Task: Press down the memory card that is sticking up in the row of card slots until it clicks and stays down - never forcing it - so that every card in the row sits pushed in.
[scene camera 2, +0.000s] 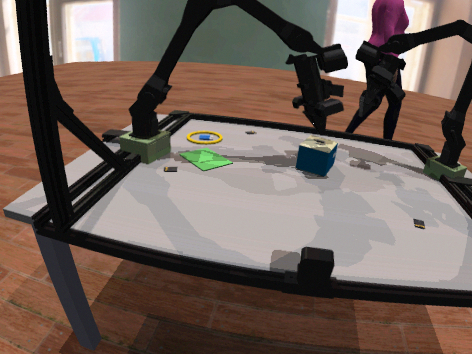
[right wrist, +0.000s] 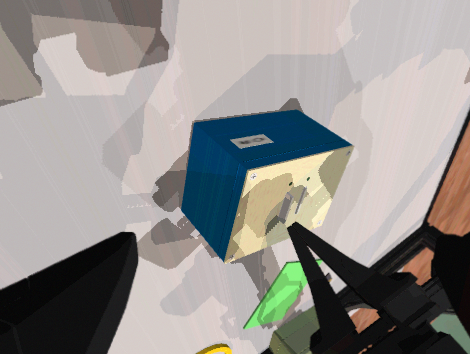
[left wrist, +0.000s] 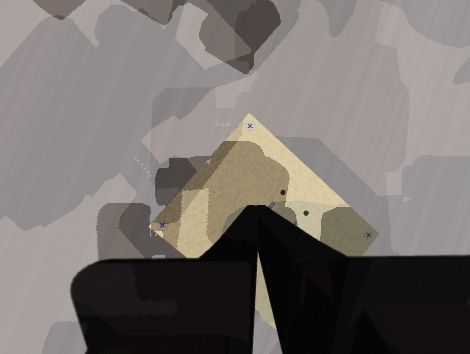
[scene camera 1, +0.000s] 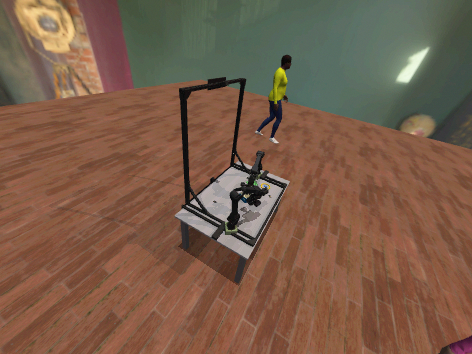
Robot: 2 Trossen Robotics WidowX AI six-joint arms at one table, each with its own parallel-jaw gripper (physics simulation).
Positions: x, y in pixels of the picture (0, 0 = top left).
Scene:
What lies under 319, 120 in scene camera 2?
The left gripper.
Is the right gripper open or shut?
Open.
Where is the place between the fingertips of the right gripper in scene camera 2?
At 362, 110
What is the left gripper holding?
Nothing.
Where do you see a green sheet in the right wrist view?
291, 280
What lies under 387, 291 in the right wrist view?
The left gripper.

